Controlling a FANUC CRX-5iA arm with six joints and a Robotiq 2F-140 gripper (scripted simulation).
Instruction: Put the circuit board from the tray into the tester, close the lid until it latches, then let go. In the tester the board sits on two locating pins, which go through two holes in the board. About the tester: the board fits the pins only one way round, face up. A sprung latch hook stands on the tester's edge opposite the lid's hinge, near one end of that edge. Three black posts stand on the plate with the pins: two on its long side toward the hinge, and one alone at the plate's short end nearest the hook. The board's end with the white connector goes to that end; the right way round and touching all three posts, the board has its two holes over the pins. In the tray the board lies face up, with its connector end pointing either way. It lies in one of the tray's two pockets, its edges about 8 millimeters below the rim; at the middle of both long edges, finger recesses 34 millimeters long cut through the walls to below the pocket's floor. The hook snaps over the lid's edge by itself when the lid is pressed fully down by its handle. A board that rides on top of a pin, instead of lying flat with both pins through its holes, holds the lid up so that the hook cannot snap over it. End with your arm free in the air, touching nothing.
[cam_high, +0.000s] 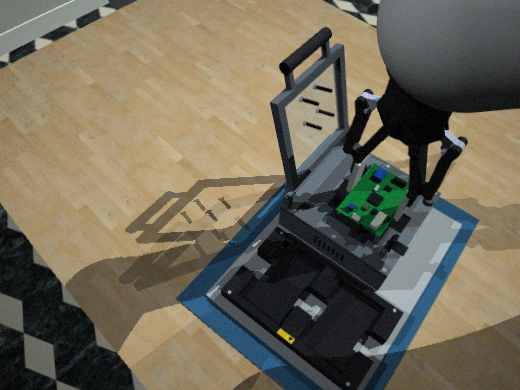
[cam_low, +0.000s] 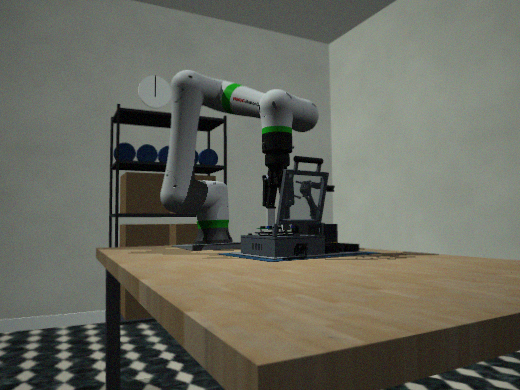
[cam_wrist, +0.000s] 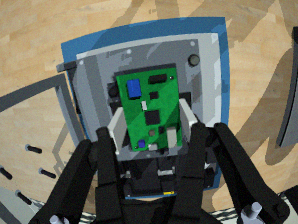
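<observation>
Right now the green circuit board is 20 mm below my hand. Also, from my hand: tester lid: 120 mm ahead, 80 mm above, 20 mm to the left; tester: 40 mm to the left, 30 mm ahead, 10 mm above.
</observation>
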